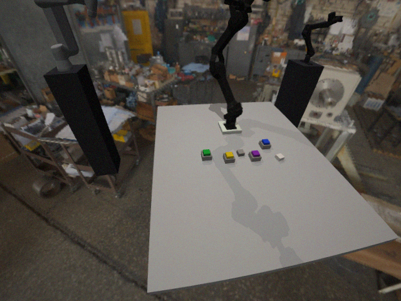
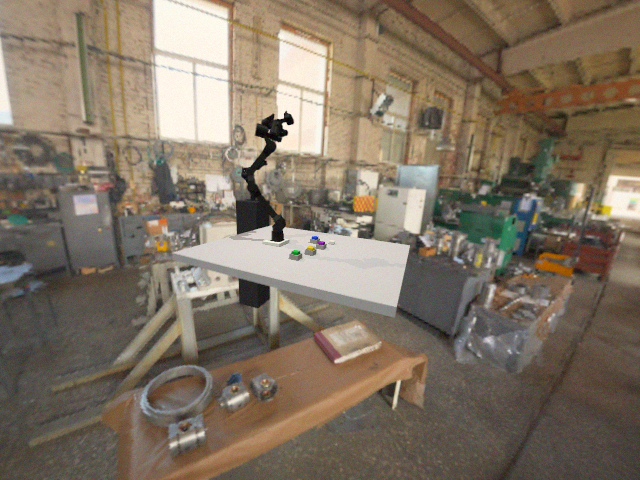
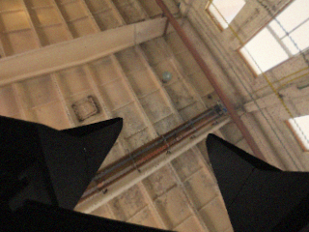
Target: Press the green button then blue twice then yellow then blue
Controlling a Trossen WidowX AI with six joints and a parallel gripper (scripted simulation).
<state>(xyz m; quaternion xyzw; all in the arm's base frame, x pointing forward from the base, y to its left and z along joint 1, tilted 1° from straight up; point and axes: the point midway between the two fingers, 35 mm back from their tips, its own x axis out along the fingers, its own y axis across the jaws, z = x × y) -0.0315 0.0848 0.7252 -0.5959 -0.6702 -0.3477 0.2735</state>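
The green button lies 740 mm below my gripper tip, 310 mm to the right of it and 270 mm ahead of it. From my gripper tip the other things lie so: purple button: 740 mm below, 330 mm ahead, 70 mm to the right; then blue button: 740 mm below, 250 mm ahead, 30 mm to the left; then grey block: 760 mm below, 280 mm ahead, 130 mm to the right.
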